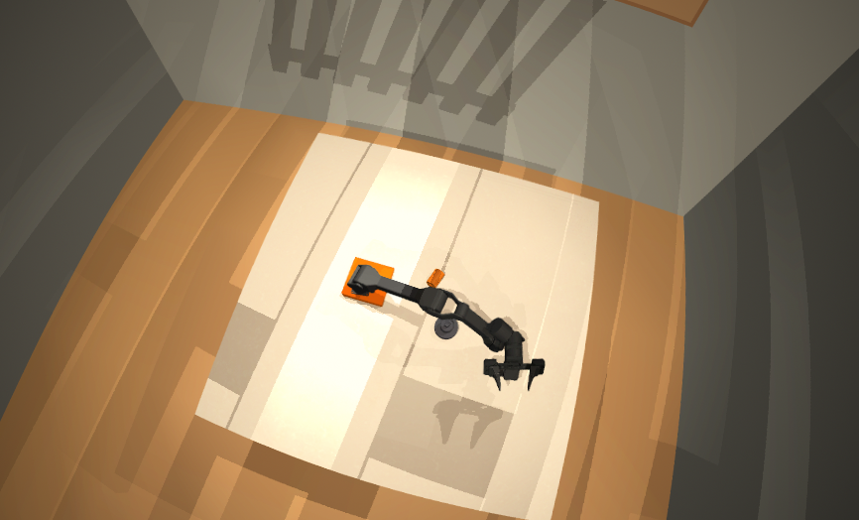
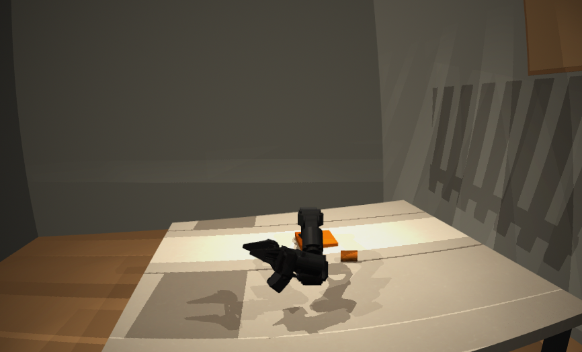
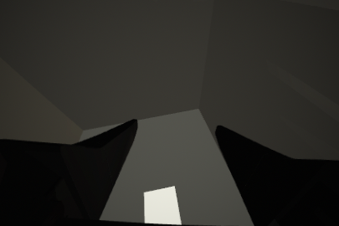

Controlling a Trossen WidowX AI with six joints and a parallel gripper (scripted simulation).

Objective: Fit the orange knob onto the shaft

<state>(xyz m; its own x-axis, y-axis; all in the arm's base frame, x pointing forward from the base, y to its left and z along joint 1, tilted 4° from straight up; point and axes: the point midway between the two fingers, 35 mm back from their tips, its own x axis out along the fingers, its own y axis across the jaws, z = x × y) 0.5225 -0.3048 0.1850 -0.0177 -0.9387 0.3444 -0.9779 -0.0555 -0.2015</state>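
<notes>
Right now my gripper tip is 270 mm past the orange knob, 400 mm to the right of it and 200 mm above it. From my gripper tip the other things lie so: dark round pedestal (210 mm behind, 220 mm to the left, 190 mm below).
</notes>
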